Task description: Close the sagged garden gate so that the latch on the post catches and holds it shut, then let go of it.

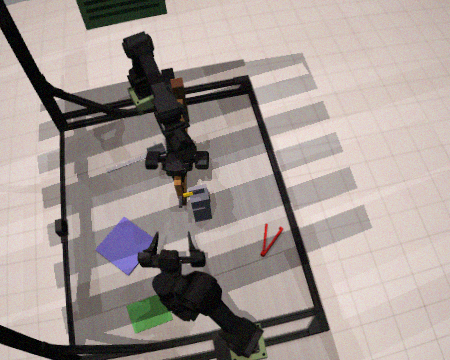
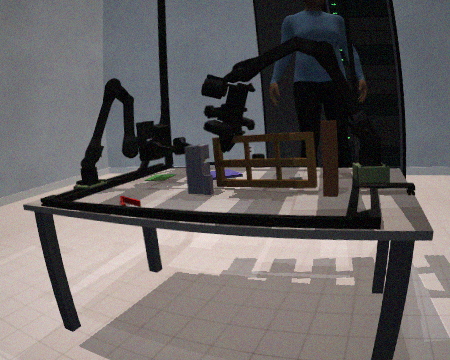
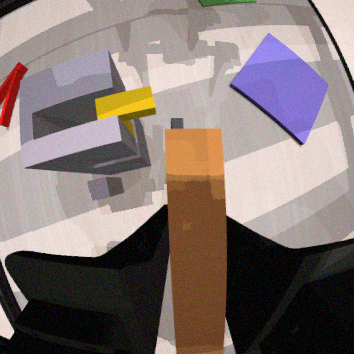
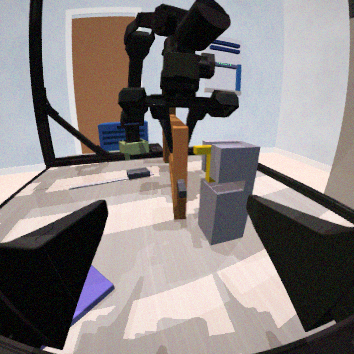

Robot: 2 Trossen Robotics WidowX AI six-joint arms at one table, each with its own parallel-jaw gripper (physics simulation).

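Frame: origin at the left arm's base, x left, y back, z up, level; centimetres.
Where they show: left gripper, fingertip midpoint: [image 2: 225, 152]; right gripper, fingertip midpoint: [image 1: 173, 231] [image 2: 184, 148] [image 4: 178, 204]; left arm's base at its link origin: [image 1: 143, 91] [image 2: 370, 164] [image 4: 132, 140]; right arm's base at its link origin: [image 1: 246, 343] [image 2: 90, 183].
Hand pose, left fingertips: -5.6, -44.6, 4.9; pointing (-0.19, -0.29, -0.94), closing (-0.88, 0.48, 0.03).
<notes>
Each offset is from my left fingertips to the top centre of the thing, as dx, dy, dz. "spot": to the spot under its first point.
The wooden gate [image 1: 178, 185] [image 2: 265, 183] [image 3: 195, 250] [image 4: 178, 170] stands upright, its free end beside the grey latch post @[spot: +2.0, -10.5, -3.7] [image 1: 201, 210] [image 2: 196, 172] [image 3: 75, 142] [image 4: 230, 165], with a gap between. A yellow latch @[+0.1, -6.6, +2.3] [image 1: 188, 194] [image 3: 125, 102] [image 4: 202, 149] sticks out of the post toward the gate's side. A small dark pin @[spot: -2.9, -5.8, -3.2] [image 3: 177, 123] [image 4: 182, 189] is on the gate's end. My left gripper [image 2: 227, 145] [image 3: 185, 210] [image 4: 177, 153] is shut on the gate's top near that end. My right gripper [image 1: 173, 233] [image 4: 178, 204] is open and empty, facing the gate's end from a distance.
A brown hinge post @[spot: +14.0, +28.5, +8.7] [image 1: 177, 85] [image 2: 330, 157] stands at the gate's other end. A purple square @[spot: -24.2, -6.4, -10.3] [image 1: 124, 245] [image 3: 280, 87], a green rectangle @[spot: -26.0, -30.2, -11.0] [image 1: 150, 314], a red V-shaped piece @[spot: +12.6, -30.3, -9.8] [image 1: 263, 254] and a dark-handled thin tool @[spot: -0.9, +19.1, -9.6] [image 4: 138, 173] lie on the table. A black frame [image 1: 282, 195] edges the table.
</notes>
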